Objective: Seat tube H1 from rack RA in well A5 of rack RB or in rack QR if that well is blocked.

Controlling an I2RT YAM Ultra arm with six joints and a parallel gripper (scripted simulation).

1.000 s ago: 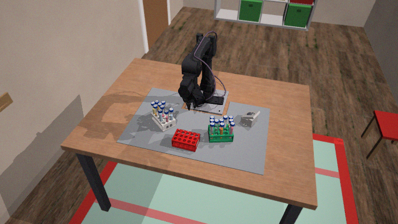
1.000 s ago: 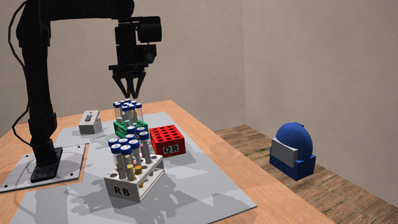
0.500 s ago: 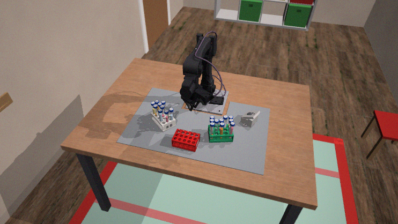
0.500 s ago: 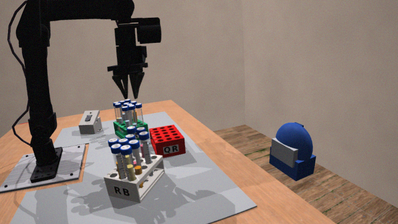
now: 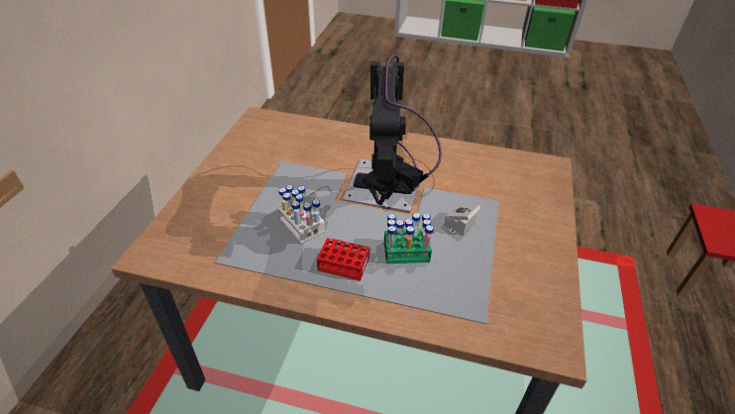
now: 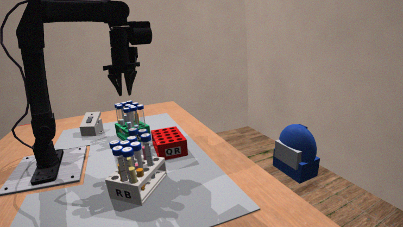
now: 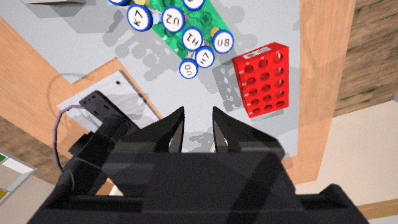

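Right now my hand is 2 cm past the clear tube, 10 cm to the right of it and 12 cm above it. Also, from my hand: red rack QR (10 cm ahead, 9 cm to the right, 16 cm below); grey done button box (14 cm behind, 23 cm to the left, 14 cm below); white rack RB (3 cm behind, 25 cm to the right, 16 cm below).
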